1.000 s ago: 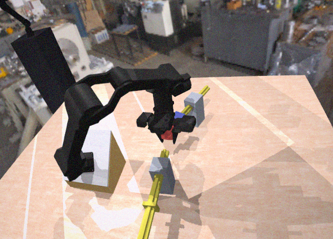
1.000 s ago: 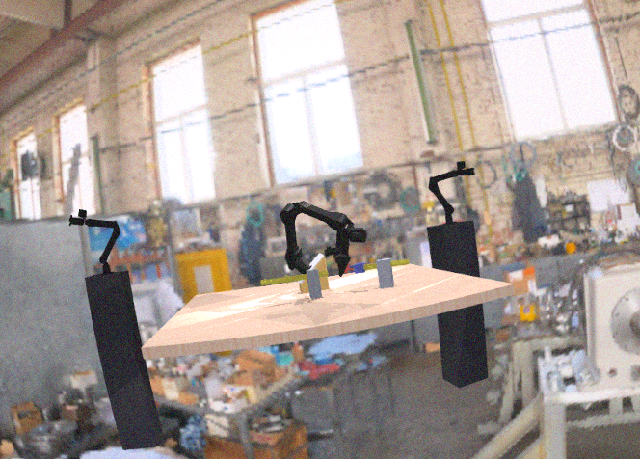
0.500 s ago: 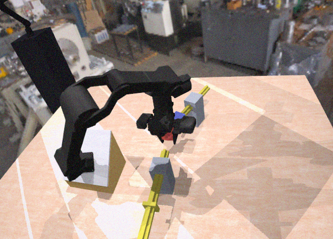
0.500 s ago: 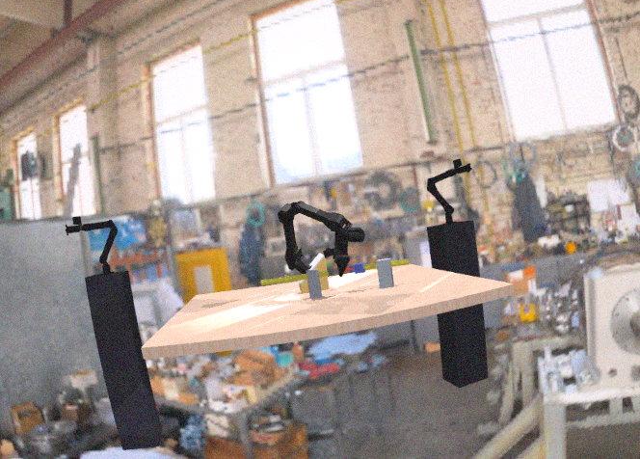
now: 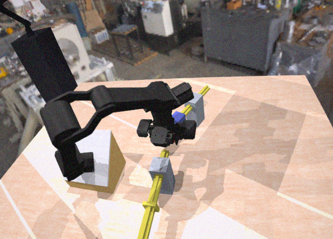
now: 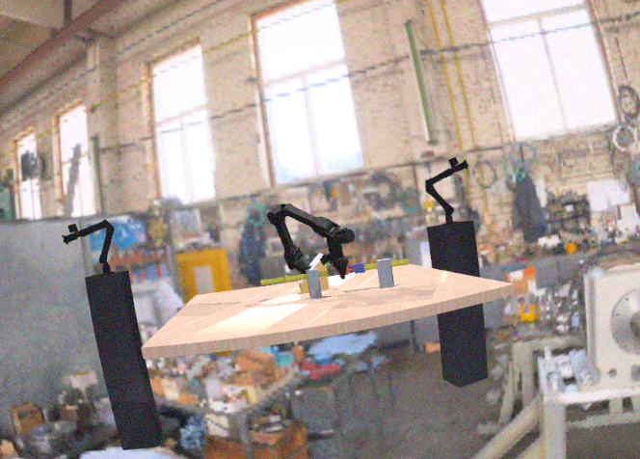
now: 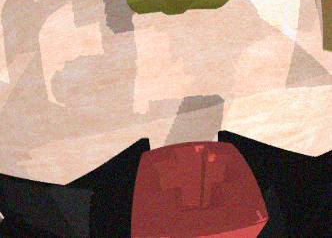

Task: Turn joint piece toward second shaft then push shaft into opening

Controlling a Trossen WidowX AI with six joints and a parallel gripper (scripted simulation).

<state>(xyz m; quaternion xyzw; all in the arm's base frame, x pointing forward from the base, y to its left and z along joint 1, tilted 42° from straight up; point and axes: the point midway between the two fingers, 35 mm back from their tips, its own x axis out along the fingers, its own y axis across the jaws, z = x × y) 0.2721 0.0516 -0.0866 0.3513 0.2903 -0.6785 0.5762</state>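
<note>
Now: the red joint piece 40 mm above my gripper tip and 10 mm to the left of it.
</note>
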